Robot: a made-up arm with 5 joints. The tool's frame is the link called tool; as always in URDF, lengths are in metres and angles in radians.
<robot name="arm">
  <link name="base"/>
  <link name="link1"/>
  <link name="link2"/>
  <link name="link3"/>
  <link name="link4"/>
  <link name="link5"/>
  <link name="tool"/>
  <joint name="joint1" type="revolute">
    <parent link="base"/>
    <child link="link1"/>
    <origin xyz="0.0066 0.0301 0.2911" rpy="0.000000 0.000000 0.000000"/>
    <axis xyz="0 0 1"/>
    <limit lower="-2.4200" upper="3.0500"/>
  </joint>
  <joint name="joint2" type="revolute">
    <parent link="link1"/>
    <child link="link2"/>
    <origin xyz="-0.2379 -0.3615 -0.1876" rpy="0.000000 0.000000 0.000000"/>
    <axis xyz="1 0 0"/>
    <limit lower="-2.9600" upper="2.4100"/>
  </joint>
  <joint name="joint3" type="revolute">
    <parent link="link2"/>
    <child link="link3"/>
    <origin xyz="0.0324 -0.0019 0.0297" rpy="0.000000 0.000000 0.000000"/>
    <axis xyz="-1 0 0"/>
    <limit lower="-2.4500" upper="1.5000"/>
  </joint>
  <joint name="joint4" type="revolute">
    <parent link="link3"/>
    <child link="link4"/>
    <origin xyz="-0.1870 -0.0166 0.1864" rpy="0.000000 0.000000 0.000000"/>
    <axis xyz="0 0 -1"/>
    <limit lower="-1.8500" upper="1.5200"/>
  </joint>
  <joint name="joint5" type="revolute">
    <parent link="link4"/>
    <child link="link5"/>
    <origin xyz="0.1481 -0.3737 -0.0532" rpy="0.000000 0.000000 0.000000"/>
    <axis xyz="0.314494 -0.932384 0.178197"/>
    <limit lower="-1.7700" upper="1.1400"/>
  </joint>
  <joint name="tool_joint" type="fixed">
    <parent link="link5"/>
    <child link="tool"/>
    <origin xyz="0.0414 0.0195 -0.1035" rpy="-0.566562 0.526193 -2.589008"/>
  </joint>
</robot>
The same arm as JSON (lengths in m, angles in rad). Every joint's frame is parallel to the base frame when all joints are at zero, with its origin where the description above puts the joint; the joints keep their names.
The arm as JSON. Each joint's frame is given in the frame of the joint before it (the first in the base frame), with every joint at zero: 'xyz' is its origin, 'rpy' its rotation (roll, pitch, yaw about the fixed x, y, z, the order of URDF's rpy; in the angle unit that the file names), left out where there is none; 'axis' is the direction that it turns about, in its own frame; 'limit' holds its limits. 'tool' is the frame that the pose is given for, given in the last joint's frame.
{
  "units": {
    "length": "m",
    "angle": "rad"
  },
  "joints": [
    {
      "name": "joint1",
      "type": "revolute",
      "origin": {
        "xyz": [
          0.0066,
          0.0301,
          0.2911
        ]
      },
      "axis": [
        0.0,
        0.0,
        1.0
      ],
      "limit": {
        "lower": -2.42,
        "upper": 3.05
      }
    },
    {
      "name": "joint2",
      "type": "revolute",
      "origin": {
        "xyz": [
          -0.2379,
          -0.3615,
          -0.1876
        ]
      },
      "axis": [
        1.0,
        0.0,
        0.0
      ],
      "limit": {
        "lower": -2.96,
        "upper": 2.41
      }
    },
    {
      "name": "joint3",
      "type": "revolute",
      "origin": {
        "xyz": [
          0.0324,
          -0.0019,
          0.0297
        ]
      },
      "axis": [
        -1.0,
        0.0,
        0.0
      ],
      "limit": {
        "lower": -2.45,
        "upper": 1.5
      }
    },
    {
      "name": "joint4",
      "type": "revolute",
      "origin": {
        "xyz": [
          -0.187,
          -0.0166,
          0.1864
        ]
      },
      "axis": [
        0.0,
        0.0,
        -1.0
      ],
      "limit": {
        "lower": -1.85,
        "upper": 1.52
      }
    },
    {
      "name": "joint5",
      "type": "revolute",
      "origin": {
        "xyz": [
          0.1481,
          -0.3737,
          -0.0532
        ]
      },
      "axis": [
        0.314494,
        -0.932384,
        0.178197
      ],
      "limit": {
        "lower": -1.77,
        "upper": 1.14
      }
    }
  ],
  "tool": {
    "origin": {
      "xyz": [
        0.0414,
        0.0195,
        -0.1035
      ],
      "rpy": [
        -0.5666,
        0.5262,
        -2.589
      ]
    }
  }
}

